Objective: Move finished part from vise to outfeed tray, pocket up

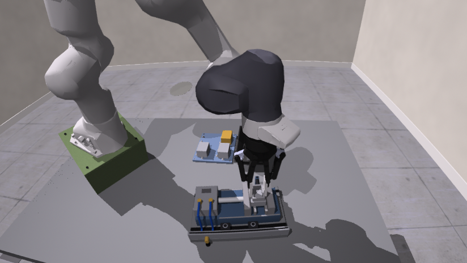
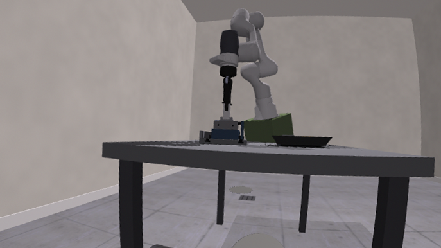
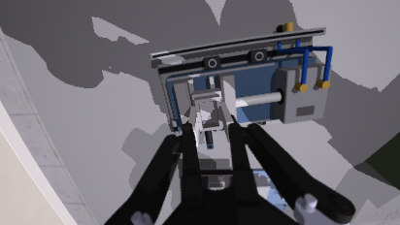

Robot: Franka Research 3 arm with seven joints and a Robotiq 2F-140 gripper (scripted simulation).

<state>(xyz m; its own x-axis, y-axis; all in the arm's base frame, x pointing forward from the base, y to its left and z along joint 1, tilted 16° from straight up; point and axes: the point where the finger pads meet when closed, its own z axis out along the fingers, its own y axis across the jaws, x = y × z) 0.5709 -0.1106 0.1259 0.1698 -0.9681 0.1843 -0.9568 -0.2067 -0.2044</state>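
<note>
The vise is 6 cm behind my hand, 1 cm to the right of it and 10 cm below it. Round my hand: orange block (16 cm behind, 36 cm to the left, 11 cm below); blue fixture plate (21 cm behind, 31 cm to the left, 13 cm below).
</note>
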